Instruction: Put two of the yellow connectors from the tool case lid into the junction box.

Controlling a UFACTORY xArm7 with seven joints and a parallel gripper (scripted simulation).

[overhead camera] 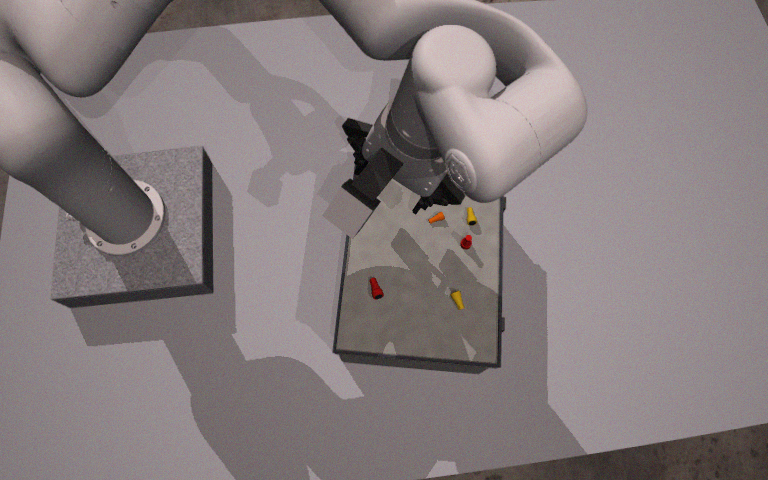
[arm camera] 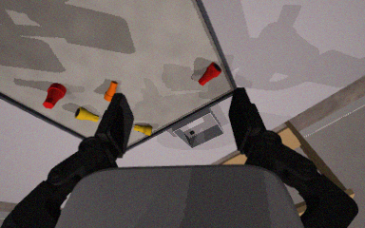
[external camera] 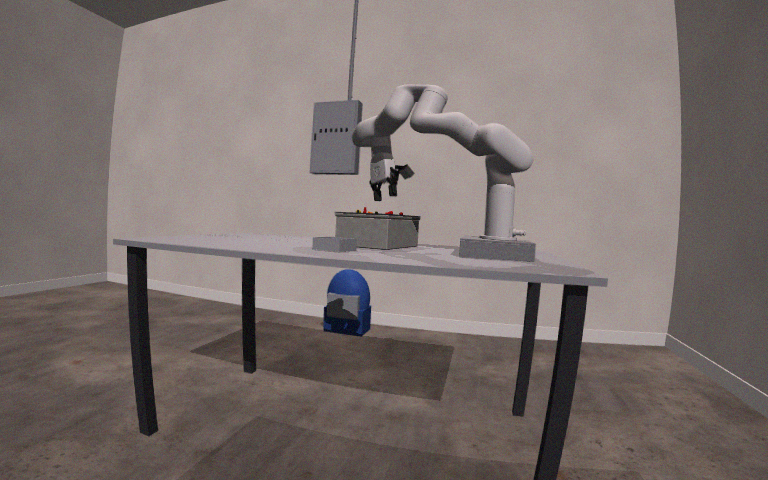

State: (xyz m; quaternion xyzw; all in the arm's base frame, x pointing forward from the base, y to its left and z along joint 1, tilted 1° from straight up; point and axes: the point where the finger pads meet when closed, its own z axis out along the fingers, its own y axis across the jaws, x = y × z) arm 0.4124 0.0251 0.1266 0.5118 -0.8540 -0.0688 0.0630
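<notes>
Now: the orange connector 70 mm ahead of my hand, 20 mm to the right of it and 60 mm below it. Round my hand: tool case 50 mm ahead, 70 mm to the right, 100 mm below.
</notes>
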